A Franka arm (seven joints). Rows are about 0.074 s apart.
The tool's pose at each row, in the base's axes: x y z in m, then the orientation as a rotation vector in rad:
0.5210, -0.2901, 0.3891, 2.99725, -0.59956, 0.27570
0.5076, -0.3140, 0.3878, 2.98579, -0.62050, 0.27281
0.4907, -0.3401, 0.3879, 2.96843, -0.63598, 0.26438
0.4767, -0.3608, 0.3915, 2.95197, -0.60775, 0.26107
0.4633, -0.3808, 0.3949, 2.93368, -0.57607, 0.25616
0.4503, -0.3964, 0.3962, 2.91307, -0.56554, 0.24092
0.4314, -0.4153, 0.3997, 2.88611, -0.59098, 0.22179
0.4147, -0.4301, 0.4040, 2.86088, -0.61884, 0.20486
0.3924, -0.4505, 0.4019, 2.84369, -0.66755, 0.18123
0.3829, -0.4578, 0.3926, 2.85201, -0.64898, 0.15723
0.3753, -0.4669, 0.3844, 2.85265, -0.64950, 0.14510
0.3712, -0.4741, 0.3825, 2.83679, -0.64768, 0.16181
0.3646, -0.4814, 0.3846, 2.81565, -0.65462, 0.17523
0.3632, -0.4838, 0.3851, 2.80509, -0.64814, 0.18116
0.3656, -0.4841, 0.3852, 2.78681, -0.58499, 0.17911
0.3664, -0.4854, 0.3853, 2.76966, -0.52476, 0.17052
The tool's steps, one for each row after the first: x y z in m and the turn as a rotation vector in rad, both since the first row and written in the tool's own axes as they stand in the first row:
-0.0035, 0.0272, 0.0016, -0.00880, -0.00028, 0.01409
-0.0090, 0.0578, 0.0016, -0.02502, -0.00226, 0.02482
-0.0133, 0.0824, -0.0020, -0.04527, 0.00143, 0.00691
-0.0173, 0.1061, -0.0054, -0.06784, 0.00472, -0.01346
-0.0230, 0.1256, -0.0071, -0.09204, 0.00066, -0.02012
-0.0324, 0.1504, -0.0116, -0.11858, -0.00668, -0.00239
-0.0412, 0.1707, -0.0169, -0.14237, -0.01339, 0.01727
-0.0542, 0.1981, -0.0163, -0.15619, -0.02787, 0.05072
-0.0619, 0.2081, -0.0079, -0.15562, -0.04428, 0.03688
-0.0669, 0.2192, -0.0001, -0.15715, -0.05240, 0.03685
-0.0683, 0.2273, 0.0018, -0.16954, -0.03775, 0.03707
-0.0712, 0.2367, -0.0005, -0.18616, -0.02453, 0.04357
-0.0714, 0.2394, -0.0010, -0.19610, -0.01776, 0.03998
-0.0691, 0.2388, -0.0007, -0.22303, -0.01092, -0.00267
-0.0679, 0.2397, -0.0005, -0.24865, -0.00910, -0.04416

